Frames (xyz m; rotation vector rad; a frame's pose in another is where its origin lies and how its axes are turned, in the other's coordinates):
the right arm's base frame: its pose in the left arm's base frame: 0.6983 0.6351 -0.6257 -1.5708 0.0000 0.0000
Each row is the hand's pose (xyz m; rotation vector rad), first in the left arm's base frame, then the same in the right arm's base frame.
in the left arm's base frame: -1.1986 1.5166 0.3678 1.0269 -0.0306 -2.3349
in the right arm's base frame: -1.8969 -0.9935 0.8815 -1.4417 -1.8425 1.8914
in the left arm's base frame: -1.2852 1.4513 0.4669 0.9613 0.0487 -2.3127
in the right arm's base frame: -1.9835 -1.0926 0.8162 -1.4709 -1.9441 1.8639
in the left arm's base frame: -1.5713 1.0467 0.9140 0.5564 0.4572 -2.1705
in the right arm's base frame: -2.2696 -1.5397 0.4116 1.3017 2.1405 -1.3956
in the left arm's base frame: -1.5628 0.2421 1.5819 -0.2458 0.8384 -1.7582
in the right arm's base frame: -2.2611 -2.2076 -0.3930 0.7837 1.9084 -0.6760
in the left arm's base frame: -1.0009 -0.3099 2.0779 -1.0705 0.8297 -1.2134
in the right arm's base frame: -1.6992 -2.7036 -0.9450 0.2305 1.3633 -0.2560
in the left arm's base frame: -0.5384 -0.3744 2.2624 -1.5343 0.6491 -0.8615
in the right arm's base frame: -1.2367 -2.8881 -1.0095 -0.1000 0.9554 -0.1343
